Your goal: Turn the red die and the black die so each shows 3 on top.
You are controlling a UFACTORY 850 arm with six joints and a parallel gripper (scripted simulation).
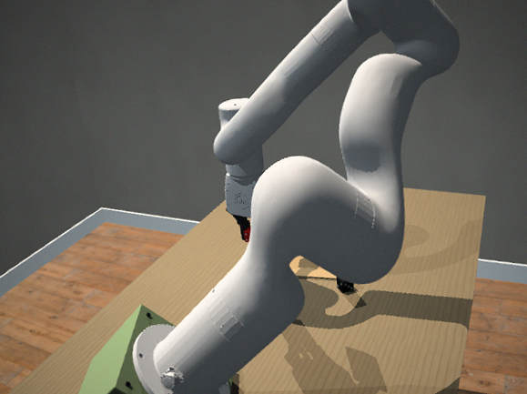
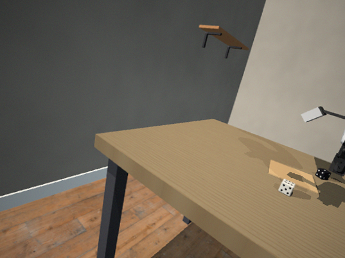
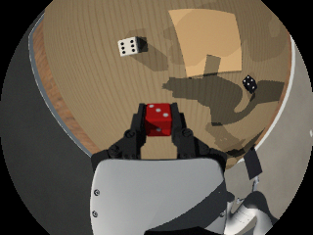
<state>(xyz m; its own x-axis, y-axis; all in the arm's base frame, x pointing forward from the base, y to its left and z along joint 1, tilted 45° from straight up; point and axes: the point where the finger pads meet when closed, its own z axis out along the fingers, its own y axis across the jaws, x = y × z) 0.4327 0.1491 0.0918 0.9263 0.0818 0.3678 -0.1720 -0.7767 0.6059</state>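
Now: the white die 8 cm ahead of my hand, 3 cm to the left of it and 10 cm below it. The rest, counted from my hand: red die 1 cm below; tan mat 8 cm ahead, 12 cm to the right, 11 cm below; black die 2 cm behind, 23 cm to the right, 10 cm below.
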